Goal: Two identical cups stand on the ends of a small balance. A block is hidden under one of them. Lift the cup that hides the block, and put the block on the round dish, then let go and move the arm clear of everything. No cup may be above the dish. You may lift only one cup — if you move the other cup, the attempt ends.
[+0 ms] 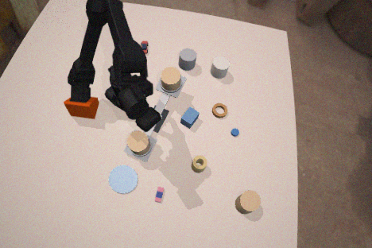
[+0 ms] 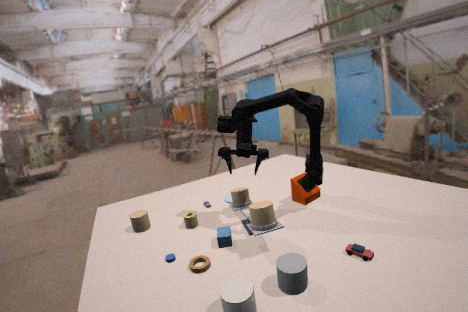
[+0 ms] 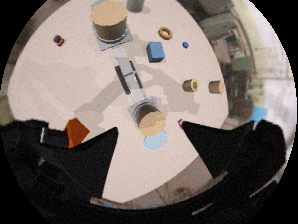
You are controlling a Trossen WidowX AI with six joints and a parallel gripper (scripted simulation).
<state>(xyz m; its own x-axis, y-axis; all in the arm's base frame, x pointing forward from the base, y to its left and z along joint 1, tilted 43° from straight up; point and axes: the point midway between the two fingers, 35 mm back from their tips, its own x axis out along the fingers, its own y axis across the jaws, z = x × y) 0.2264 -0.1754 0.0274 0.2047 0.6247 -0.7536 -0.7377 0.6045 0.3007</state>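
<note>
The pale-green block lies 3 cm to the right of my gripper tip and 12 cm below it. Round my gripper tip: blue cube: 17 cm ahead, 10 cm to the left, 14 cm below; light blue round dish: 4 cm behind, 15 cm to the right, 16 cm below; pink-and-blue piece: 8 cm ahead, 19 cm to the right, 16 cm below.
</note>
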